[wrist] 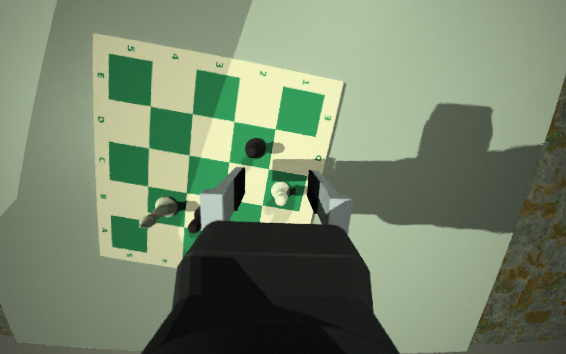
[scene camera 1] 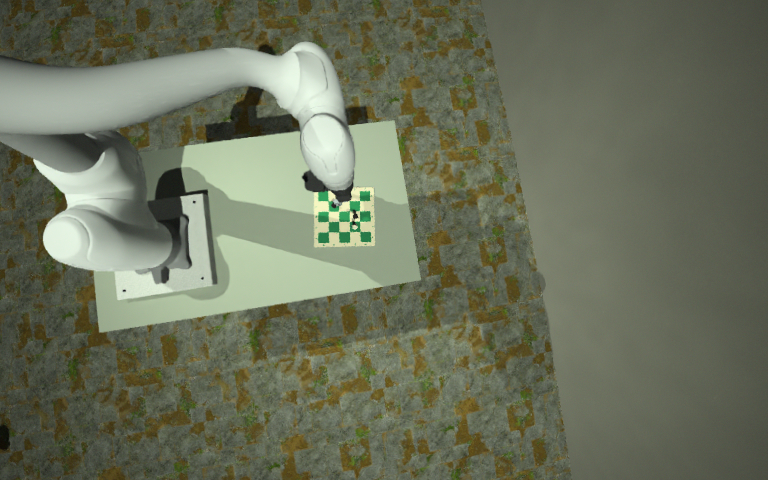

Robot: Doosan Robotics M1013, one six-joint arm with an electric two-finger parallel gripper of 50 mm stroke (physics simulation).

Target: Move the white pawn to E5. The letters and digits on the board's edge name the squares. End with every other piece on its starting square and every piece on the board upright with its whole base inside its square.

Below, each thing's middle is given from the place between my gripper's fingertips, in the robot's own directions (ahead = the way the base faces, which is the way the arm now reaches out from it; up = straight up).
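Position of the chessboard (scene camera 1: 332, 226) relative to my hand: 70 mm to the right of it, 10 mm ahead of it, 40 mm below it.
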